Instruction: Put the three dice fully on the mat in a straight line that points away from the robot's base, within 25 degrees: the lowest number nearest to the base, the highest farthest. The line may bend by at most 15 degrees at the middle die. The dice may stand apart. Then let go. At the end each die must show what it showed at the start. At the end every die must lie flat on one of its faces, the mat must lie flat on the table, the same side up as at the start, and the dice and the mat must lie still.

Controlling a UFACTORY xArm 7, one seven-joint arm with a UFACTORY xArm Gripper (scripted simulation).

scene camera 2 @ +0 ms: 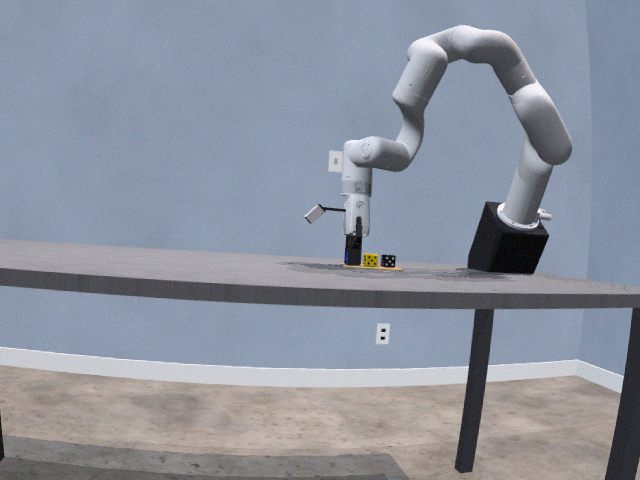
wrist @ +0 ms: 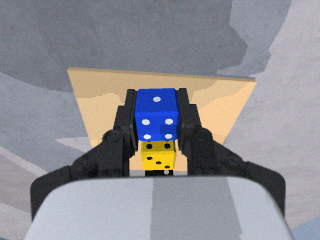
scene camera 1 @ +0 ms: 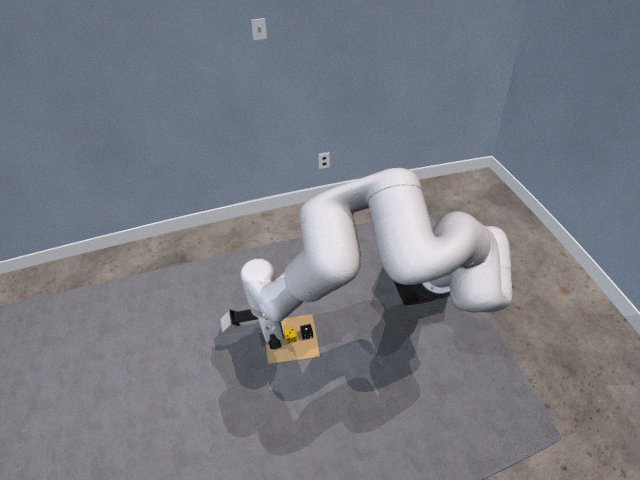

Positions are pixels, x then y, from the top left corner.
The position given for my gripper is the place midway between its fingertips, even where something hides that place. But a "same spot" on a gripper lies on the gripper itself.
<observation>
My gripper shows in scene camera 2 (pixel 352 264), in the wrist view and in scene camera 1. The same spot on my gripper: (wrist: pixel 110 158) is (scene camera 1: pixel 270 340).
</observation>
